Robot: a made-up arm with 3 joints. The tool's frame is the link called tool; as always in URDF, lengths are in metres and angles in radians. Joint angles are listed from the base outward. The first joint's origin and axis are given. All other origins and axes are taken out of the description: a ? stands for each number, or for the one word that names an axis. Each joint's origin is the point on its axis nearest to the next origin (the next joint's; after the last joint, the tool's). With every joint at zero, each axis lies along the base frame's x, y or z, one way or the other. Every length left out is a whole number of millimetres.
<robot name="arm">
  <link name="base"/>
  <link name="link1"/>
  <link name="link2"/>
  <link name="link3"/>
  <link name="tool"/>
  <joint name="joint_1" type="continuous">
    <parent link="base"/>
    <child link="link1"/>
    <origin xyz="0.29 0 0.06" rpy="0 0 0"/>
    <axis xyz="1 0 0"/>
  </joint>
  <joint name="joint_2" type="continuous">
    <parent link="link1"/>
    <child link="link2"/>
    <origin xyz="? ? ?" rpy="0 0 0"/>
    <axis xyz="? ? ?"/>
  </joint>
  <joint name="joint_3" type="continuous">
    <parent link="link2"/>
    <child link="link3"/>
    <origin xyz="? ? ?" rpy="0 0 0"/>
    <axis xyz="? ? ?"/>
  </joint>
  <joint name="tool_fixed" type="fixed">
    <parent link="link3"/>
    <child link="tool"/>
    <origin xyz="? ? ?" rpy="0 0 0"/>
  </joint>
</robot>
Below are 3 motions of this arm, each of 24 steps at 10 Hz.
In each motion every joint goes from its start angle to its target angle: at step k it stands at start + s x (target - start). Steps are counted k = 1, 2, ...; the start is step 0. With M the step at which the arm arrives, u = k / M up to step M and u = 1 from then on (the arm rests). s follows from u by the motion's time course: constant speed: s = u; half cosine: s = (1 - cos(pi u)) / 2; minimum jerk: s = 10 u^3 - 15 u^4 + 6 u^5.
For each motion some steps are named. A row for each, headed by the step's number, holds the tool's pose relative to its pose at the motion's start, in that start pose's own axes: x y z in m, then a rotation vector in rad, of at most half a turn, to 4 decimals.
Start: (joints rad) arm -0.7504 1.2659 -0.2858
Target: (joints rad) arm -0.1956 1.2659 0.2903
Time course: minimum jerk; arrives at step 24
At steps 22, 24:
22: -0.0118 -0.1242 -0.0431 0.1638 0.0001 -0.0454
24: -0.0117 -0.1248 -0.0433 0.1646 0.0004 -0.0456

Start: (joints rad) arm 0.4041 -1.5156 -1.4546
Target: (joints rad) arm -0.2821 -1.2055 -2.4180
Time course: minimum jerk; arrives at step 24
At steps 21, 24:
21: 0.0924 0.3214 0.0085 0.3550 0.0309 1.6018
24: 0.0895 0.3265 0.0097 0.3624 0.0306 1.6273

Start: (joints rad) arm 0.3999 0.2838 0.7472
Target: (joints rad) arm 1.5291 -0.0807 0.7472
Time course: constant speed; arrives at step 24
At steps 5, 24:
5: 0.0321 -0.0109 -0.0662 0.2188 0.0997 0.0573
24: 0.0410 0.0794 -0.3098 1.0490 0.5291 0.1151

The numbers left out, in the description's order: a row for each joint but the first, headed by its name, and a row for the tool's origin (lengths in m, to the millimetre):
joint_2: xyz 0 0 0.12, axis 0 1 0
joint_3: xyz -0.11 0 0, axis 0 0 -1
tool: xyz 0.11 -0.2 0

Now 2 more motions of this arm.
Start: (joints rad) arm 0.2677 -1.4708 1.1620
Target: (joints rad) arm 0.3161 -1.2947 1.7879
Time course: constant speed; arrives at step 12
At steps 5, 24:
5: -0.0592 -0.0220 0.0211 -0.0700 0.0229 -0.2807
24: -0.1459 -0.0207 0.0574 -0.1777 0.0264 -0.6719

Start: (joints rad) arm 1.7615 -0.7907 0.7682
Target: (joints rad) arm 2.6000 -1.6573 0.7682
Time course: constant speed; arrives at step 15
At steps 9, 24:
9: -0.0691 0.0008 -0.1552 0.5354 -0.1903 -0.4414
24: -0.1085 0.0476 -0.2332 0.7768 -0.3813 -0.8126

